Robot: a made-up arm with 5 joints.
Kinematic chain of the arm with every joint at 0, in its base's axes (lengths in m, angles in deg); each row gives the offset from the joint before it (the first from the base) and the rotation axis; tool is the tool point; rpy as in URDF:
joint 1: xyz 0 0 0.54 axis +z
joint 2: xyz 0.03 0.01 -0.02 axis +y
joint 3: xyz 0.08 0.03 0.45 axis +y
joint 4: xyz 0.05 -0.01 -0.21 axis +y
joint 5: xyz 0.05 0 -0.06 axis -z
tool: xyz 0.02 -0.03 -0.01 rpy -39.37 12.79 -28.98
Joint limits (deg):
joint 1: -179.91..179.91
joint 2: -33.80..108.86
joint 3: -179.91..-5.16
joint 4: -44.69..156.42
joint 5: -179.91..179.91
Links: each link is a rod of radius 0.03 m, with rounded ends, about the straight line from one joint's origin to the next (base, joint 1, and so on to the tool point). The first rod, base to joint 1, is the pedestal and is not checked.
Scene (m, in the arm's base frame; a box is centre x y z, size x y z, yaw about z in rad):
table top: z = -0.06
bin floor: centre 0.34 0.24 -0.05 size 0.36 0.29 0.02 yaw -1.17
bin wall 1: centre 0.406 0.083 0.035 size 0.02 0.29 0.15 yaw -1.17
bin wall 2: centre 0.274 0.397 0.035 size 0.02 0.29 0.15 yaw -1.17
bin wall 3: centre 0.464 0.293 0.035 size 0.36 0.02 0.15 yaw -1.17
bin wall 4: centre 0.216 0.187 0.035 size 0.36 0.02 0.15 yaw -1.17
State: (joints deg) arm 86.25 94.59 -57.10 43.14 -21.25
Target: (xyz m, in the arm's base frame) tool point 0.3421 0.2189 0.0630
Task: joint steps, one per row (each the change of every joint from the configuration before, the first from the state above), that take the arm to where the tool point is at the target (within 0.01 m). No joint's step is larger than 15 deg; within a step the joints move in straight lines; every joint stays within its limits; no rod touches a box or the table.
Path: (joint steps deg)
1: -14.32 -8.53 -3.75 4.95 -8.54
2: -14.32 -8.54 -3.75 4.94 -8.53
3: -14.33 -8.53 -3.74 4.95 -8.54
4: -5.91 14.47 -3.21 -10.39 13.90
5: -5.91 14.46 -3.20 -10.38 13.89

